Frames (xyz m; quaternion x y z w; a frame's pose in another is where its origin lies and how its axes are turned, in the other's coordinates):
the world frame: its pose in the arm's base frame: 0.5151 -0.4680 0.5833 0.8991 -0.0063 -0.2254 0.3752
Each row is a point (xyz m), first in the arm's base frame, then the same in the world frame.
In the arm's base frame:
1: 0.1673 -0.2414 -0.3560
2: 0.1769 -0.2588 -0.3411
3: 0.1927 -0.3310 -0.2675
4: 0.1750 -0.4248 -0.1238
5: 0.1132 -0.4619 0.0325
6: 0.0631 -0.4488 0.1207
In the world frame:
1: 0.0229 -0.8541 0.5698
2: 0.0287 -0.8300 0.5683
3: 0.0265 -0.7257 0.5650
4: -0.0301 -0.5638 0.5466
5: -0.1415 -0.4410 0.5005
6: -0.2242 -0.3985 0.4578

